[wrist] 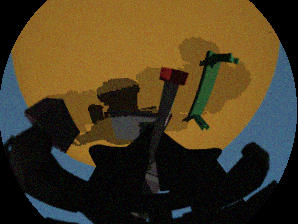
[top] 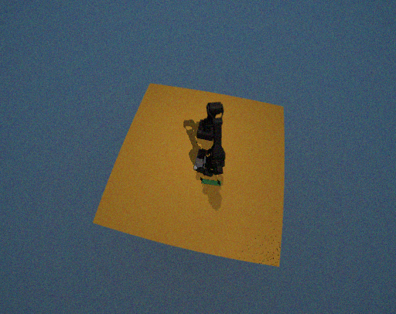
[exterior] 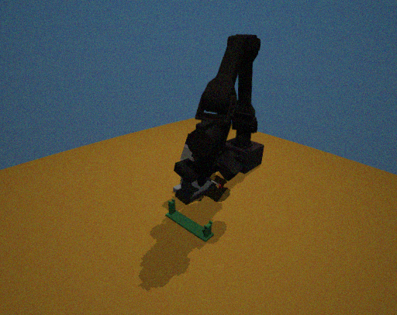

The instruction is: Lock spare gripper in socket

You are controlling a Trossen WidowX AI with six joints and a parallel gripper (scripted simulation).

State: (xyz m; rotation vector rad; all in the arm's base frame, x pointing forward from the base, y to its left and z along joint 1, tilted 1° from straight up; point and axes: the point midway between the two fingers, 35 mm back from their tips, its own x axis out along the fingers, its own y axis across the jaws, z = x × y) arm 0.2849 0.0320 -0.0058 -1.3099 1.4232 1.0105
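The grey mount lies 20 mm behind my gripper tip and 50 mm to the right of it. Also, from my gripper tip: spare gripper: 30 mm behind, 50 mm to the right, 70 mm above; green mount: 110 mm ahead, 50 mm to the left, 20 mm below.
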